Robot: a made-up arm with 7 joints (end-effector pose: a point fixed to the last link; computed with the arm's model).
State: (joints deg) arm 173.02 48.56 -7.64 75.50 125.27 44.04 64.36
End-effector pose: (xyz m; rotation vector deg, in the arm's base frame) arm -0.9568 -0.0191 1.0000 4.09 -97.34 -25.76
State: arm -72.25 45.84 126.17 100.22 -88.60 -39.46 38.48
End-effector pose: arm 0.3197 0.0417 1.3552 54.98 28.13 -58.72
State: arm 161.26 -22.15 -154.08 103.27 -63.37 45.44 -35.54
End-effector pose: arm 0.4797 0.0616 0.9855 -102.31 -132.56 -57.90
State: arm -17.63 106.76 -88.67 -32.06 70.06 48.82 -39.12
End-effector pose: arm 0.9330 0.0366 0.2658 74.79 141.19 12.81
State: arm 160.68 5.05 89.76 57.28 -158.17 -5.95 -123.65
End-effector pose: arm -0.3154 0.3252 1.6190 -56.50 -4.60 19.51
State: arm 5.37 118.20 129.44 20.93 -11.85 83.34 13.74
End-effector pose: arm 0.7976 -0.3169 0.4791 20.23 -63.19 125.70
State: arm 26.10 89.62 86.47 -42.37 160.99 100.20 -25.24
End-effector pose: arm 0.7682 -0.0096 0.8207 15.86 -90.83 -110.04
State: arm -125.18 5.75 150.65 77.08 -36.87 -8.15 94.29
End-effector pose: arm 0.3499 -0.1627 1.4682 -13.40 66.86 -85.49
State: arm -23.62 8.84 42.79 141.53 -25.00 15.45 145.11
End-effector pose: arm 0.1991 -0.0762 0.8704 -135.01 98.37 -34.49
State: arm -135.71 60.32 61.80 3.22 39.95 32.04 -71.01
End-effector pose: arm -0.6210 0.7235 1.3474 -51.11 43.81 68.37
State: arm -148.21 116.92 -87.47 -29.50 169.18 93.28 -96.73
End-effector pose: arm -0.4501 0.6651 0.3839 -26.01 80.77 -0.21
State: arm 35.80 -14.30 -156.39 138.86 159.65 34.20 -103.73
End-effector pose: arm -0.2601 0.3676 0.9941 -112.24 2.16 14.95
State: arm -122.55 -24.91 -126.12 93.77 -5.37 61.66 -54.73
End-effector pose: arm -0.1456 -0.4632 1.0361 -170.23 -27.97 23.63
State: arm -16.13 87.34 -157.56 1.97 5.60 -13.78 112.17
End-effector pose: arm 1.0685 0.3691 0.7701 26.03 102.71 29.59
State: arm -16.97 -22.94 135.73 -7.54 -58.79 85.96 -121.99
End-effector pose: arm -0.2968 -0.2541 1.6286 85.01 -7.14 63.34
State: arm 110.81 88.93 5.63 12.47 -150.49 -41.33 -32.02
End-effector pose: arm -0.4791 -1.0021 0.5722 68.13 -113.70 16.16
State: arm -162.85 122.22 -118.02 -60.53 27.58 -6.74 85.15
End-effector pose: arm -0.5193 0.5223 0.0219 -107.25 53.05 12.71
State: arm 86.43 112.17 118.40 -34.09 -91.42 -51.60 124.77
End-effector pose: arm 0.3163 -0.9746 0.3177 -72.89 63.51 -148.79
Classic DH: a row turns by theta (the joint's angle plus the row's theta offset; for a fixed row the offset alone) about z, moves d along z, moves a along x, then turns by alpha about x. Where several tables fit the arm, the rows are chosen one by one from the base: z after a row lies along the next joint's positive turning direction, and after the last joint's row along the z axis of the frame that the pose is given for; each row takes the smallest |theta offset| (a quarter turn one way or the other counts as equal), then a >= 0, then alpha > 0; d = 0 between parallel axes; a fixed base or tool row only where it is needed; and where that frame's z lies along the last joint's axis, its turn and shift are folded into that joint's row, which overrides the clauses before.
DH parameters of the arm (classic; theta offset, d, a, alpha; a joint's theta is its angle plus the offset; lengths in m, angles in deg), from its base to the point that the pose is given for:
base (fixed): 29.51 0 -0.0339 180
joint 1: 29.51 -0.737 0.0245 90
joint 2: 0 0.0013 0.0109 -90
joint 3: 0 -0.6173 -0.0163 90
joint 4: 0 -0.024 -0.0083 -90
joint 5: 0 -0.3237 0.0159 90
joint 6: 0 -0.0399 0.0286 -90
joint 7: -22.28 -0.4125 -0.0035 -172.6
tool (fixed): -25.92 -0.2251 0 0

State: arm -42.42 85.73 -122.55 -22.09 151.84 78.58 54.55
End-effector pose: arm 0.7637 0.4234 0.5227 116.82 -121.11 55.08
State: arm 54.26 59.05 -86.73 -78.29 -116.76 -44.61 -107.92
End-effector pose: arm 0.0433 -0.8969 1.0826 85.17 89.53 -81.11
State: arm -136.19 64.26 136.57 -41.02 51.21 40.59 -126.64
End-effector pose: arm -0.9482 0.4018 1.0792 -51.09 -26.53 90.86
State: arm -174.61 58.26 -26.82 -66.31 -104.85 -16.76 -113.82
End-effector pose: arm -0.5739 0.2720 1.5226 -32.02 21.02 40.74
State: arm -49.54 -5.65 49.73 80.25 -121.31 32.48 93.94
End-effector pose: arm 0.3621 0.0815 1.5340 -2.17 66.47 37.79
